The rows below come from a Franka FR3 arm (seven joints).
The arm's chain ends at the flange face. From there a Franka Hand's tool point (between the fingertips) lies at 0.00 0.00 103.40 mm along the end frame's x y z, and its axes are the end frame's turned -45 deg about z.
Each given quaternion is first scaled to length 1.
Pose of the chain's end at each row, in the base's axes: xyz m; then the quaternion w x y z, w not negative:
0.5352, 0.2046, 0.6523, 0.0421, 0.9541, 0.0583, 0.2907
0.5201, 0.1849, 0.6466, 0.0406, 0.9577, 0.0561, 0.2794
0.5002, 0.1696, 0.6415, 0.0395, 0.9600, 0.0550, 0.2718
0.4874, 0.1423, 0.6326, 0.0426, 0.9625, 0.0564, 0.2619
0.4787, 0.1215, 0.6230, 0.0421, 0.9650, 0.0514, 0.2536
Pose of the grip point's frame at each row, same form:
0.5931, 0.1998, 0.5667, 0.1501, 0.8592, 0.4190, 0.2525
0.5759, 0.1801, 0.5597, 0.1444, 0.8633, 0.4183, 0.2426
0.5546, 0.1648, 0.5537, 0.1405, 0.8659, 0.4182, 0.2360
0.5400, 0.1369, 0.5438, 0.1396, 0.8677, 0.4204, 0.2257
0.5298, 0.1158, 0.5333, 0.1359, 0.8719, 0.4168, 0.2182

